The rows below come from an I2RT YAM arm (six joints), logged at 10 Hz.
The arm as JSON. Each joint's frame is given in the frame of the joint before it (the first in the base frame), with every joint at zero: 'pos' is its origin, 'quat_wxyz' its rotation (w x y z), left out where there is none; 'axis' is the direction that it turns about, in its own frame. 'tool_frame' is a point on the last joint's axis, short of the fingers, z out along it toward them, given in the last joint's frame.
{
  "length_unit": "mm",
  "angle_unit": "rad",
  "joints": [
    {
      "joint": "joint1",
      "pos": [
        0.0,
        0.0,
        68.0
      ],
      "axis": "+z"
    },
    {
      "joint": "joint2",
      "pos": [
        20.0,
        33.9,
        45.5
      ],
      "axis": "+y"
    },
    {
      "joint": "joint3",
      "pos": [
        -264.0,
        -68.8,
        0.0
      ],
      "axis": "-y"
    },
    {
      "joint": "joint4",
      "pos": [
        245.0,
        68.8,
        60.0
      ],
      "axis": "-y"
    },
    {
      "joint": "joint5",
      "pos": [
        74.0,
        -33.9,
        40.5
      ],
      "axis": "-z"
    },
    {
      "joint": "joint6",
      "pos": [
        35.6,
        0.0,
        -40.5
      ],
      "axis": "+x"
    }
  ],
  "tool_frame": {
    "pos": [
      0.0,
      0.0,
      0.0
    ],
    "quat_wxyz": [
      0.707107,
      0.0,
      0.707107,
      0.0
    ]
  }
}
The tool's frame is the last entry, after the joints.
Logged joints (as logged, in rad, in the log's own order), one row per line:
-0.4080 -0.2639 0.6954 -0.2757 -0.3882 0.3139
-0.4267 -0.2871 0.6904 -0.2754 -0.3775 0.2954
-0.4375 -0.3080 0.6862 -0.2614 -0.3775 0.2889
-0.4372 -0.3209 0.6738 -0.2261 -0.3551 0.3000
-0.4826 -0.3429 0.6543 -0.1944 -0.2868 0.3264
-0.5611 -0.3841 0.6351 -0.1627 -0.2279 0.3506
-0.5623 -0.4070 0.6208 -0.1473 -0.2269 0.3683
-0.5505 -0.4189 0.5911 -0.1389 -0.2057 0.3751
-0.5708 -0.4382 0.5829 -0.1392 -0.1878 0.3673
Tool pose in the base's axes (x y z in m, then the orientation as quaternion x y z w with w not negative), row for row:
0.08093 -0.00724 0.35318 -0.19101 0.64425 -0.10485 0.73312
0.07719 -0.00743 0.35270 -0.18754 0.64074 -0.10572 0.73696
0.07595 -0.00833 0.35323 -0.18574 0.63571 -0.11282 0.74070
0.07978 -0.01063 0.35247 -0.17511 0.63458 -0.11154 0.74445
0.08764 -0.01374 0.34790 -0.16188 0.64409 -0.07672 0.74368
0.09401 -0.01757 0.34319 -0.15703 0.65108 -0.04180 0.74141
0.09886 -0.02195 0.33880 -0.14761 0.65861 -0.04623 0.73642
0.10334 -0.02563 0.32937 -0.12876 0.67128 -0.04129 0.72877
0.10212 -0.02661 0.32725 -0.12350 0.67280 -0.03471 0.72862
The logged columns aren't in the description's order. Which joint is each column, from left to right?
Columns, left to right: joint5, joint1, joint3, joint4, joint6, joint2.
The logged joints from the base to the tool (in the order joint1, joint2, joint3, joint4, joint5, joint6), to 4 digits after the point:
-0.2639 0.3139 0.6954 -0.2757 -0.4080 -0.3882
-0.2871 0.2954 0.6904 -0.2754 -0.4267 -0.3775
-0.3080 0.2889 0.6862 -0.2614 -0.4375 -0.3775
-0.3209 0.3000 0.6738 -0.2261 -0.4372 -0.3551
-0.3429 0.3264 0.6543 -0.1944 -0.4826 -0.2868
-0.3841 0.3506 0.6351 -0.1627 -0.5611 -0.2279
-0.4070 0.3683 0.6208 -0.1473 -0.5623 -0.2269
-0.4189 0.3751 0.5911 -0.1389 -0.5505 -0.2057
-0.4382 0.3673 0.5829 -0.1392 -0.5708 -0.1878

